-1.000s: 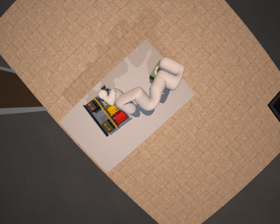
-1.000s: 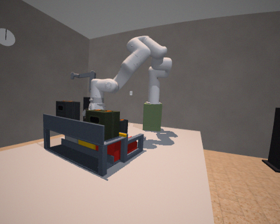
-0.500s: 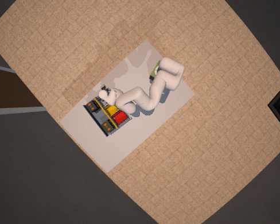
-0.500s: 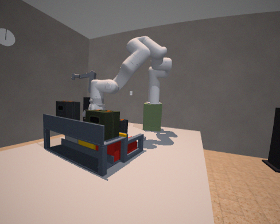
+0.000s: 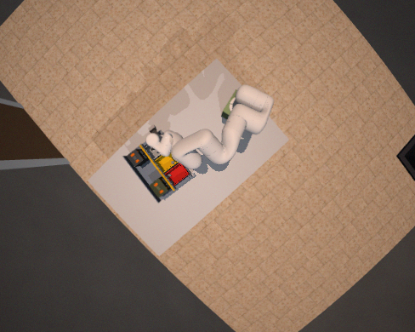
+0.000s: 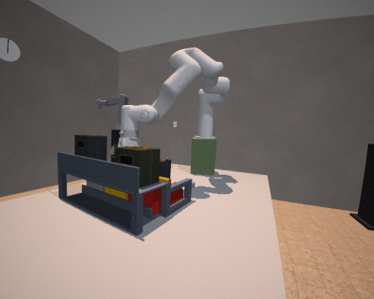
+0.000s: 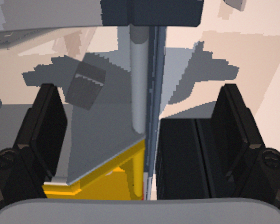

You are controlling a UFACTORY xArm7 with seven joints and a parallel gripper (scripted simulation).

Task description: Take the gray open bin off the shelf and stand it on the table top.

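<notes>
Right now the gray open bin is 80 mm ahead of my hand, 20 mm below it and 10 mm to the right of it. Round my hand: red bin 210 mm to the left, 110 mm ahead, 20 mm below; then yellow bin 100 mm to the left, 100 mm ahead, 20 mm below.
</notes>
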